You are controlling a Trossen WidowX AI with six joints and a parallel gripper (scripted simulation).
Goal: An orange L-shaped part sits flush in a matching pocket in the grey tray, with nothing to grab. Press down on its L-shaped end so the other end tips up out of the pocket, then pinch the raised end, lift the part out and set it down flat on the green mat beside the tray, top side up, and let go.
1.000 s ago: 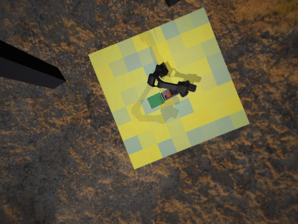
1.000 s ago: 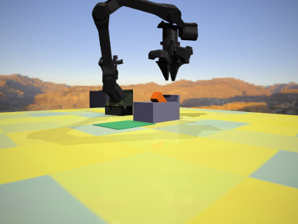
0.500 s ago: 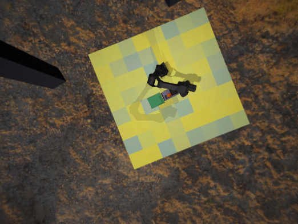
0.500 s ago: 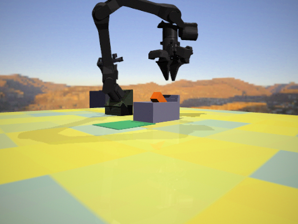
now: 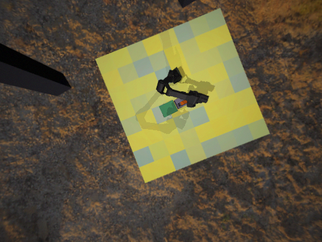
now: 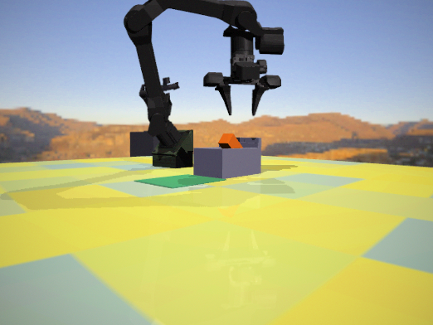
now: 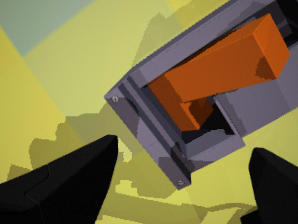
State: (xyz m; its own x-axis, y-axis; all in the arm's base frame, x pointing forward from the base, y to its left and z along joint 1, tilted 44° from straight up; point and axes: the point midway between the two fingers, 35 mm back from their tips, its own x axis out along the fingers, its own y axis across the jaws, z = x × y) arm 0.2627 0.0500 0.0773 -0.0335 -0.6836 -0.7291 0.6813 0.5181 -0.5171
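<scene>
My gripper tip is now 10 cm above the orange L-shaped part, 1 cm to the left of it and 1 cm past it. Also, from my gripper tip: green mat 19 cm to the right, 16 cm below, 3 cm behind.
</scene>
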